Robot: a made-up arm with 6 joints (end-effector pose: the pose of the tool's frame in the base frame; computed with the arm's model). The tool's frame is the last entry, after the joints.
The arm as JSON. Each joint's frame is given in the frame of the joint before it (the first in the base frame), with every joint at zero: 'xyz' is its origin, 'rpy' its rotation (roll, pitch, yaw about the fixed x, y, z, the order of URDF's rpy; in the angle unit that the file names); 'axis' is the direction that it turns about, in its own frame. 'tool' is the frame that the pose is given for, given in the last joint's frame.
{
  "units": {
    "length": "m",
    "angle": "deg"
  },
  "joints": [
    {
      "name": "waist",
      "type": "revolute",
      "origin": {
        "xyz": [
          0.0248,
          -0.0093,
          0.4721
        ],
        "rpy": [
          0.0,
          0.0,
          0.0
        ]
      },
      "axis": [
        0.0,
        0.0,
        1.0
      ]
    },
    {
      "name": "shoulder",
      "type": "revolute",
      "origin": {
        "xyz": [
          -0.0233,
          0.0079,
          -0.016
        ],
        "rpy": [
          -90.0,
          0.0,
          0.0
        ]
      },
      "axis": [
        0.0,
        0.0,
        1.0
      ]
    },
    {
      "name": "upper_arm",
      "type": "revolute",
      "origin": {
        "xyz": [
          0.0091,
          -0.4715,
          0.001
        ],
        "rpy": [
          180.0,
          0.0,
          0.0
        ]
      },
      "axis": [
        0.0,
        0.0,
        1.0
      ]
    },
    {
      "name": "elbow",
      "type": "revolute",
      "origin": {
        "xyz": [
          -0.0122,
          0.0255,
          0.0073
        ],
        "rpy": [
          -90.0,
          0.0,
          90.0
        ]
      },
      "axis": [
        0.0,
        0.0,
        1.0
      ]
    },
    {
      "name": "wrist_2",
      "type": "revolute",
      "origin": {
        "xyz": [
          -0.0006,
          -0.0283,
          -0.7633
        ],
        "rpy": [
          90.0,
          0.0,
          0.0
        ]
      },
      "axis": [
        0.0,
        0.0,
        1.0
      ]
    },
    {
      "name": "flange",
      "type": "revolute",
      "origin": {
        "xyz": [
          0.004,
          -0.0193,
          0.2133
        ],
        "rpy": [
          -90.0,
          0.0,
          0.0
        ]
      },
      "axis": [
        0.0,
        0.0,
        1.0
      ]
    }
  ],
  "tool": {
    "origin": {
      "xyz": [
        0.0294,
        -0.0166,
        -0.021
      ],
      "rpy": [
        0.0,
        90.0,
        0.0
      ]
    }
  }
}
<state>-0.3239 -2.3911 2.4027 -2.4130 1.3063 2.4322</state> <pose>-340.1 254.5 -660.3 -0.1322 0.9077 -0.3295 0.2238</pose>
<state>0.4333 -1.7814 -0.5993 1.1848 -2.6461 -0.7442</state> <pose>-337.0 -321.5 1136.2 0.3202 0.4036 -0.5663 0.6433</pose>
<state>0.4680 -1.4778 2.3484 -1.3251 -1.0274 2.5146</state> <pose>-1043.8 -561.3 172.6 0.1193 0.6690 0.6908 0.2470</pose>
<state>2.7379 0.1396 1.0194 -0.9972 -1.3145 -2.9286</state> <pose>-557.0 331.4 1363.5 -0.2587 0.9470 -0.1519 0.1150</pose>
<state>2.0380 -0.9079 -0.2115 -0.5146 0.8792 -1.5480</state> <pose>122.6 342.7 1190.0 -0.7762 -0.2949 -0.5071 0.2310</pose>
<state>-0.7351 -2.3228 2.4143 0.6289 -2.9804 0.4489</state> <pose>-289.3 -24.1 -573.2 -0.1867 -0.7413 -0.1984 0.6134</pose>
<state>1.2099 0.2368 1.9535 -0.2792 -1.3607 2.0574</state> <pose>219.1 -25.4 1678.6 -0.5656 -0.6459 0.2236 0.4614</pose>
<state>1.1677 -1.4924 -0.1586 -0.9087 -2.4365 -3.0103</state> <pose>80.5 -221.5 1147.9 0.3832 0.7893 -0.2667 0.3987</pose>
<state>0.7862 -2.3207 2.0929 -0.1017 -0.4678 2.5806</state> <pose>-273.6 -600.0 -598.1 0.4465 -0.1244 -0.8631 0.2004</pose>
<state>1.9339 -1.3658 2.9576 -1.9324 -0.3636 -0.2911</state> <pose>298.4 -970.8 -91.8 -0.0131 0.7392 -0.2583 0.6218</pose>
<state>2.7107 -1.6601 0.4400 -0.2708 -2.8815 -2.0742</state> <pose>877.7 -124.3 1048.2 -0.0994 0.7733 0.4851 0.3961</pose>
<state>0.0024 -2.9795 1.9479 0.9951 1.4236 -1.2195</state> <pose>349.5 -123.8 -689.6 0.4322 0.2449 0.4028 0.7687</pose>
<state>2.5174 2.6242 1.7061 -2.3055 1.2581 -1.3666</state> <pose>-481.0 159.6 -692.0 0.7156 0.3802 -0.1390 0.5692</pose>
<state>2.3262 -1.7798 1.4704 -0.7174 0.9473 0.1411</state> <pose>1037.6 -757.3 387.4 -0.8312 0.1675 0.3185 0.4239</pose>
